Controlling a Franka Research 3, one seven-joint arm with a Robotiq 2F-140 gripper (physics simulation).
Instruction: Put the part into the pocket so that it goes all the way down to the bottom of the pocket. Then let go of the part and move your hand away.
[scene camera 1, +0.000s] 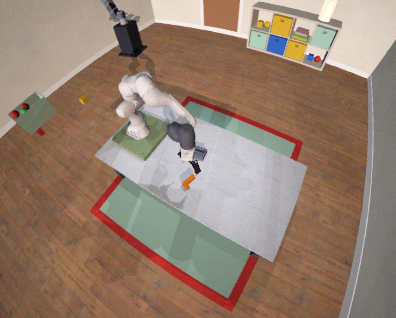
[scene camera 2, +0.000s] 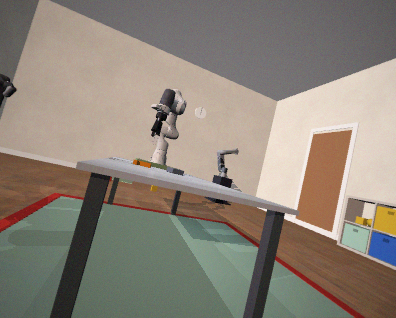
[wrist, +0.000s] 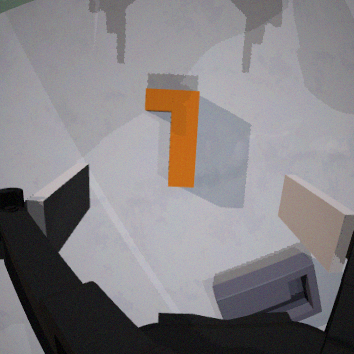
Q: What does the orange L-shaped part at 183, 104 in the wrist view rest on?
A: The table.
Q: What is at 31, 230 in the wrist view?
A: The gripper.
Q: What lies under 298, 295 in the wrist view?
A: A dark grey pocket block.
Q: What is the gripper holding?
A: Nothing.
